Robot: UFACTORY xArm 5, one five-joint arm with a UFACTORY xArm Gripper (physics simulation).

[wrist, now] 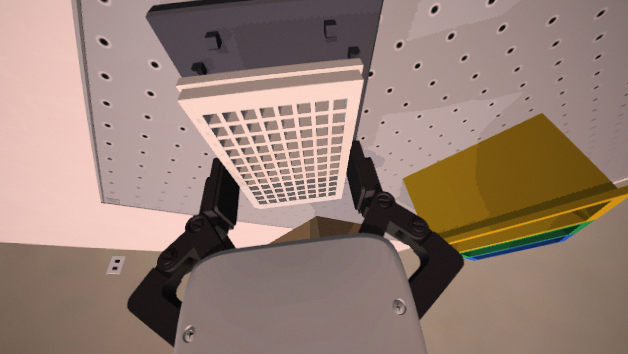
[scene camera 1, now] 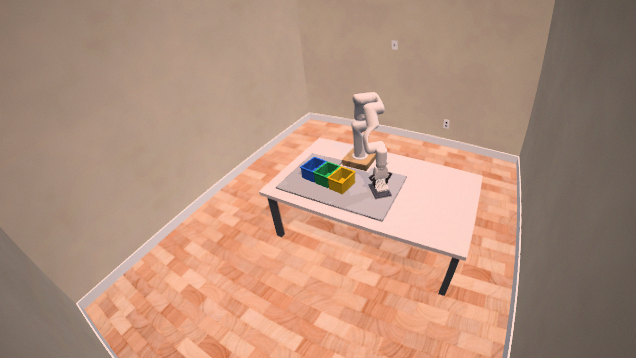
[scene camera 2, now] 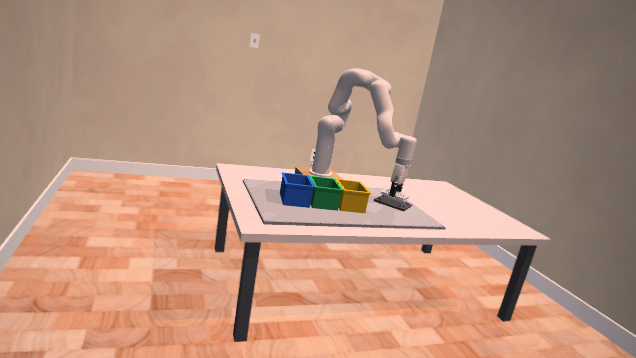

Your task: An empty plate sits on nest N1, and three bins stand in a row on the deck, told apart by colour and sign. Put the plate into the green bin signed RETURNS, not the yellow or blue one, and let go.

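Places are measured from the arm's base along level axes (x back, y left, z down), in millimetres.
Where they show: gripper, fingertip midpoint: (wrist: 290,161) (scene camera 1: 380,184) (scene camera 2: 394,194); arm's base, origin of the base link: (scene camera 1: 359,156) (scene camera 2: 320,173).
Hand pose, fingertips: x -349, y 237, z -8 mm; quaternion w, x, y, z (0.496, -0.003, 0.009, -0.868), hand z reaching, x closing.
Things, the pixels of their top centre, and the offset from my fingertips. "spot": a spot on its surface instead. Level surfaces: height alone.
- white gridded plate, middle of its top: (wrist: 290,169) (scene camera 2: 395,193) (scene camera 1: 380,184) dz -8, dx -2, dy +1 mm
- dark nest, middle of its top: (wrist: 289,132) (scene camera 2: 393,199) (scene camera 1: 380,188) dz +28, dx -1, dy -1 mm
- green bin, middle of its top: (wrist: 514,244) (scene camera 2: 325,182) (scene camera 1: 327,169) dz -50, dx +29, dy -401 mm
- blue bin, surface spot: (scene camera 2: 296,195) (scene camera 1: 306,174) spot: dz -1, dx -3, dy -556 mm
- grey perforated deck, its level: dz +50 mm
- pale table, its level: dz +63 mm
The white gridded plate (scene camera 1: 381,185) (scene camera 2: 404,196) (wrist: 290,150) is between the fingers of my gripper (scene camera 1: 381,179) (scene camera 2: 396,190) (wrist: 290,161), which is shut on its two sides. It is held roughly level a little above the dark nest (scene camera 1: 383,194) (scene camera 2: 392,202) (wrist: 280,40), whose corner posts show uncovered in the wrist view. The green bin (scene camera 1: 325,179) (scene camera 2: 326,199) (wrist: 580,229) stands in the middle of the row, between the yellow bin (scene camera 1: 337,187) (scene camera 2: 354,202) (wrist: 510,170) and the blue bin (scene camera 1: 308,173) (scene camera 2: 296,195). No sign is readable.
The bins and the nest stand on a grey perforated deck (scene camera 1: 360,202) (scene camera 2: 300,217) on the pale table (scene camera 1: 435,200) (scene camera 2: 475,215). The yellow bin is the one nearest to the nest. The arm's wooden base block (scene camera 1: 354,161) is behind the bins.
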